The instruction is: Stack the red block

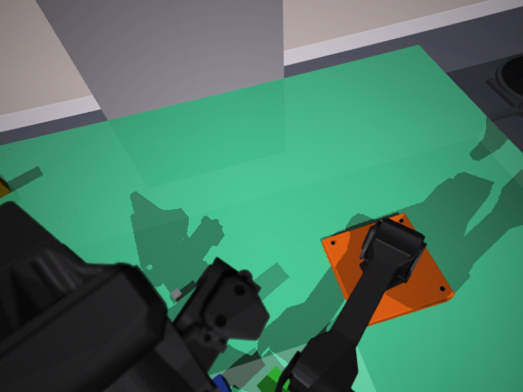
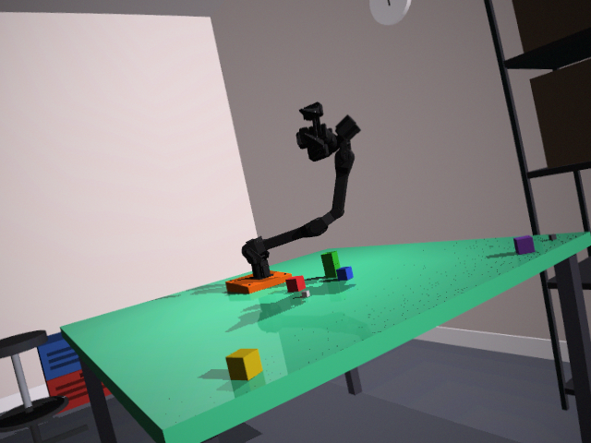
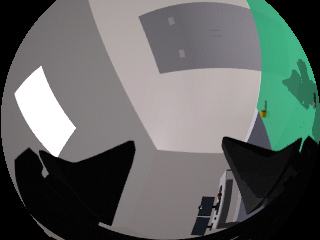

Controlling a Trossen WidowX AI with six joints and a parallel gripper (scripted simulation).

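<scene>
The red block is 48 cm below my gripper tip, 10 cm behind it and 7 cm to the right of it. The rest, counted from my gripper tip: blue block 48 cm below, 5 cm to the left, 1 cm behind; purple block 48 cm below, 46 cm ahead, 29 cm to the left; tiny white cube 49 cm below, 14 cm to the right, 1 cm ahead.
</scene>
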